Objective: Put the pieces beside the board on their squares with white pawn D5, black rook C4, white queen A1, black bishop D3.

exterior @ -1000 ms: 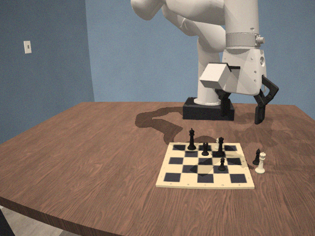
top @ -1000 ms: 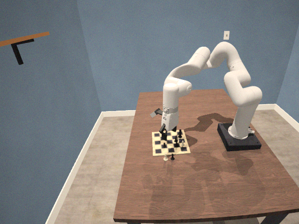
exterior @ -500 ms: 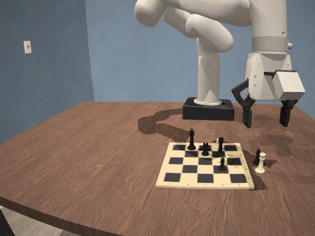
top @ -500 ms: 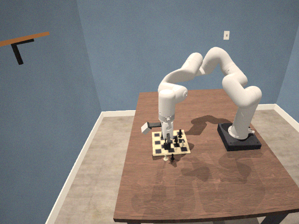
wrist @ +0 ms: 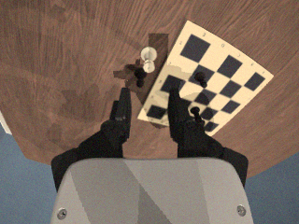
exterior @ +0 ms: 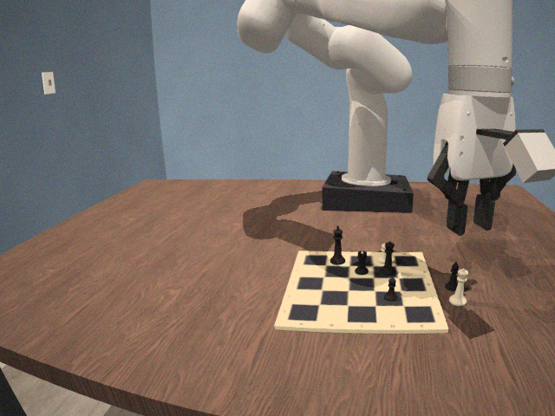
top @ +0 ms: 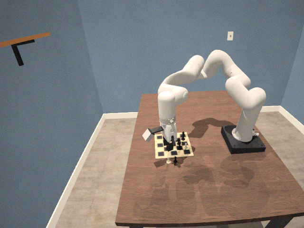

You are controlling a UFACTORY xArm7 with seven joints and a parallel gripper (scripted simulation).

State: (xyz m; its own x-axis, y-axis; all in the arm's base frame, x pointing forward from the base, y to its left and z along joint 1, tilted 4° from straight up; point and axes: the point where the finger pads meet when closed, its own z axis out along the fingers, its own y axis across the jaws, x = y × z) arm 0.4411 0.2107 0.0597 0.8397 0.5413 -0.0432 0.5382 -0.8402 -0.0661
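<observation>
My hand is 10 cm above the white queen. Round my hand: black pawn (11 cm below, 10 cm to the right, 2 cm ahead); then white pawn (12 cm to the right, 11 cm below, 9 cm behind); then chessboard (14 cm to the right, 13 cm below, 1 cm behind).
</observation>
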